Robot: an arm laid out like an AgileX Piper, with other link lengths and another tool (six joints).
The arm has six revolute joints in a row. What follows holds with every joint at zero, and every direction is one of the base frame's. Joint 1 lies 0.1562 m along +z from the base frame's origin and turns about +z. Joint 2 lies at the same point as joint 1 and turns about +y. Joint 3 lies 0.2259 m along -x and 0.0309 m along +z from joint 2 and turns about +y. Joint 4 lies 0.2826 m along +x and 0.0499 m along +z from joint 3 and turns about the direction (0.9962, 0, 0.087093). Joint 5 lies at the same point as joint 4 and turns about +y. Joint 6 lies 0.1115 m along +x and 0.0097 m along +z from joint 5 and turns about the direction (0.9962, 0, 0.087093). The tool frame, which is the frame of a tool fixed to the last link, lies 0.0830 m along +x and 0.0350 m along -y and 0.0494 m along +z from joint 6; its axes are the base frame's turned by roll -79.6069, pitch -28.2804 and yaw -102.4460 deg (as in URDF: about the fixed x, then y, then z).
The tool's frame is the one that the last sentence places.
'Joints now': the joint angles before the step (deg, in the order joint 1, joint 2, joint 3, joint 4, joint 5, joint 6). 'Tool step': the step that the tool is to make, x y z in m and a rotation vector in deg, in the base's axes. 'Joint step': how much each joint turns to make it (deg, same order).
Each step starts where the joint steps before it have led.
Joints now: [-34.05 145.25 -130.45 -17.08 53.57 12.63]
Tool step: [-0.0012 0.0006 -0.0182 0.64 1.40 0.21]
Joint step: [0.00 1.79 0.02 -0.24 -0.32 -0.08]
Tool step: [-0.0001 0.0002 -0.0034 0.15 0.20 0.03]
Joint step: [0.00 0.35 -0.03 0.01 -0.08 -0.01]
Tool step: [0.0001 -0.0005 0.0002 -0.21 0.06 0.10]
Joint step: [0.00 0.03 -0.01 -0.20 -0.10 -0.04]
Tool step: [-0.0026 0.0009 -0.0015 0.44 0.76 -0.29]
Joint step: [0.00 0.00 -0.04 -0.01 0.97 0.01]
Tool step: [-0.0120 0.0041 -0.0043 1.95 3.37 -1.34]
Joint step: [0.00 -0.11 -0.36 0.01 4.56 -0.01]
